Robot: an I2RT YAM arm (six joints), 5 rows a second.
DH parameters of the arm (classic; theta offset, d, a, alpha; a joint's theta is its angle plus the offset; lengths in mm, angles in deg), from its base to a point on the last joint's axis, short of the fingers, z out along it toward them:
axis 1: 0 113.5 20 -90
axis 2: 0 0 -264 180
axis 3: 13.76 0 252.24 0
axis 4: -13.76 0 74 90
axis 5: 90 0 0 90
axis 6: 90 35.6 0 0
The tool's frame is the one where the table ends.
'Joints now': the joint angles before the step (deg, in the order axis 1, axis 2, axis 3, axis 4, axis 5, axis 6). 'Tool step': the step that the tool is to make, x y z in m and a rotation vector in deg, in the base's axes. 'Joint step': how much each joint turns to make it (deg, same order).
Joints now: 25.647 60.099 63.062 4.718 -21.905 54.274
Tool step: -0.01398 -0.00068 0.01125 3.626 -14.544 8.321
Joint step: 0.160 -1.652 -3.939 16.569 -8.646 -0.952
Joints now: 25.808 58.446 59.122 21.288 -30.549 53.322
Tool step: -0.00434 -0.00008 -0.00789 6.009 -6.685 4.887
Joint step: 0.045 0.328 -5.834 17.602 -3.128 5.260
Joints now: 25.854 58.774 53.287 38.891 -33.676 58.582
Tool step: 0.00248 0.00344 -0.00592 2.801 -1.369 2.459
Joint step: 0.448 1.696 -1.981 7.973 -0.523 3.286
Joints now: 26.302 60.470 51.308 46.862 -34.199 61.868
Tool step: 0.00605 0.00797 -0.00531 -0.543 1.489 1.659
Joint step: 1.054 1.889 0.150 0.517 -0.369 0.623
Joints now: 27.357 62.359 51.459 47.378 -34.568 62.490
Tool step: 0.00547 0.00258 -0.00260 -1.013 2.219 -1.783
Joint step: 0.152 0.594 0.690 -3.205 1.657 -1.211
